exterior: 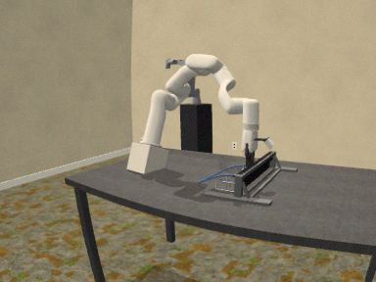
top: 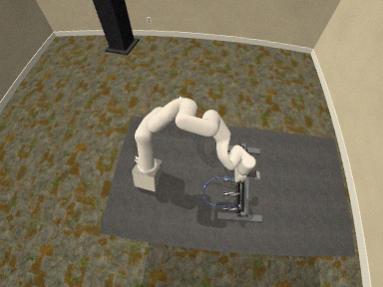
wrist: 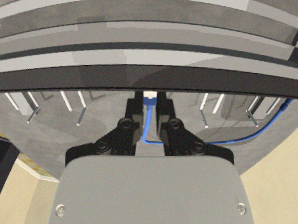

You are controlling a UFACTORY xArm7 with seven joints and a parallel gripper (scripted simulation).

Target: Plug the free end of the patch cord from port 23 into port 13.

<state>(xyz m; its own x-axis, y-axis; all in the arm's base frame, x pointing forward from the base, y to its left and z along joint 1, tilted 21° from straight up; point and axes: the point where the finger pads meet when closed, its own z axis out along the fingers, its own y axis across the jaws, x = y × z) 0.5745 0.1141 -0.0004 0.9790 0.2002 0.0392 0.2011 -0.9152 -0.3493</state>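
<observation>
Right now the plug is 2 cm ahead of my hand and 1 cm below it.
</observation>
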